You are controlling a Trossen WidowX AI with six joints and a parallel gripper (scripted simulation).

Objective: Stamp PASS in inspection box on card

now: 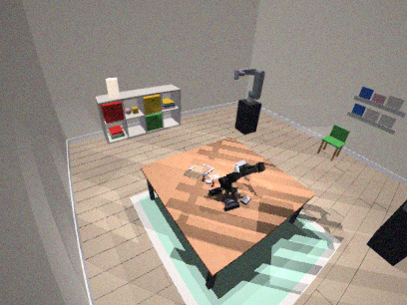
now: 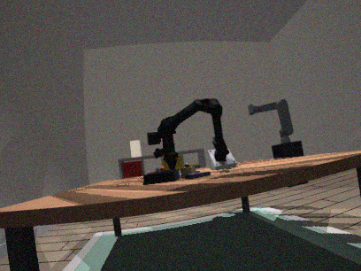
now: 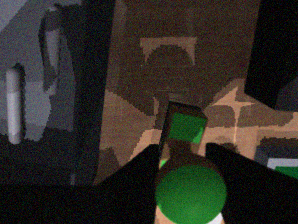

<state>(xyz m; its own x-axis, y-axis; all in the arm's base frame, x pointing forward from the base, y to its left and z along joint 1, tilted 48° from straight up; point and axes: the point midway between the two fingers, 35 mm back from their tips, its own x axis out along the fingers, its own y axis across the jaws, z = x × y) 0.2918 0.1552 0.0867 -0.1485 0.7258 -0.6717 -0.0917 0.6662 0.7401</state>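
The green ink pad lies 50 mm behind my gripper tip, 80 mm to the right of it and 20 mm below it. The rest, counted from my gripper tip: brown block: 80 mm behind, 50 mm to the left; PASS stamp: right at my gripper tip; grey tray: 30 mm ahead, 80 mm to the left, 10 mm below.
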